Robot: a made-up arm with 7 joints.
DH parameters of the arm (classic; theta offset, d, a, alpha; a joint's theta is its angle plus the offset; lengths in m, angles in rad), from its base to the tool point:
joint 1: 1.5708 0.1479 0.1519 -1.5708
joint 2: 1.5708 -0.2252 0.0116 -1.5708
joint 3: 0 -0.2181 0.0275 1.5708
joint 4: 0 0.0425 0.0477 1.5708
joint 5: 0 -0.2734 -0.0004 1.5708
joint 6: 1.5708 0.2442 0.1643 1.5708
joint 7: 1.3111 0 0.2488 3.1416
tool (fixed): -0.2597 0.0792 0 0
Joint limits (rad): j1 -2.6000..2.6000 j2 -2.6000..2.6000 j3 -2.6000..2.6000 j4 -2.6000..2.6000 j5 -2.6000..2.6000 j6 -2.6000..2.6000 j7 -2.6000..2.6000
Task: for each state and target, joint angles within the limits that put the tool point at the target. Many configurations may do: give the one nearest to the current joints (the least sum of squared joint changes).
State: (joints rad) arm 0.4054 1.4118 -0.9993 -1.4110 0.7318 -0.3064 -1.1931
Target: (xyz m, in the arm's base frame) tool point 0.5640 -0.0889 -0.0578
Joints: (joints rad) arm 0.2114 2.0236 -0.7029 -1.5334 0.5307 0.1989 -0.6421
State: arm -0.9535 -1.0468 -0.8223 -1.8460 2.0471 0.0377 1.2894
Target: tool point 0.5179 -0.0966 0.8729
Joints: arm -1.2072 -1.0865 -0.9716 -2.2621 1.7555 0.2760 0.8426
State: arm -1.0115 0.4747 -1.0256 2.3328 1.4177 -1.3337 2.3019
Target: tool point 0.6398 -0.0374 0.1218
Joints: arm -0.8299 0.3800 -0.9458 2.4926 1.4512 -1.2518 2.2531
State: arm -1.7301 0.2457 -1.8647 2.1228 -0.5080 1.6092 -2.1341
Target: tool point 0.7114 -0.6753 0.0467
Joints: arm -1.8028 0.1998 -1.8753 2.1058 -0.5788 1.9282 -1.8963
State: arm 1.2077 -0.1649 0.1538 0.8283 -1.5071 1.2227 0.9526
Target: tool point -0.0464 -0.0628 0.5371
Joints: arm 1.3094 -0.5679 0.3043 0.5000 -1.7316 1.2420 0.8590
